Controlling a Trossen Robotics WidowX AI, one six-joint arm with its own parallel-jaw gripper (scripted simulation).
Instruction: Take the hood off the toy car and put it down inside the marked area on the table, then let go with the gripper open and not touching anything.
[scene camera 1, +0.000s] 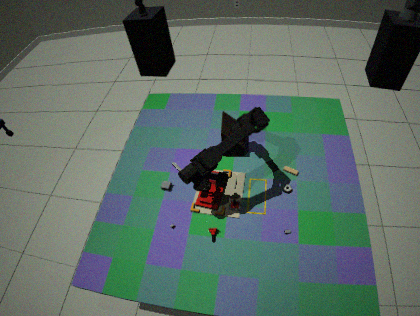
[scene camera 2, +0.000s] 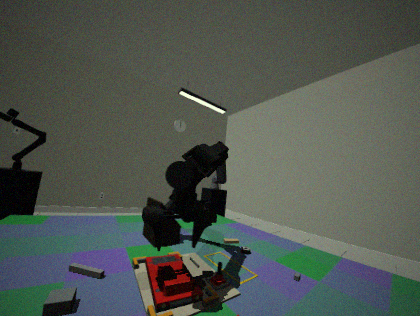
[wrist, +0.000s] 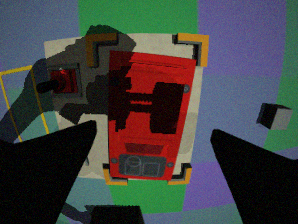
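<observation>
Open and holding nothing: the gripper (scene camera 2: 176, 249). The same gripper (wrist: 155, 131) is visible too.
</observation>
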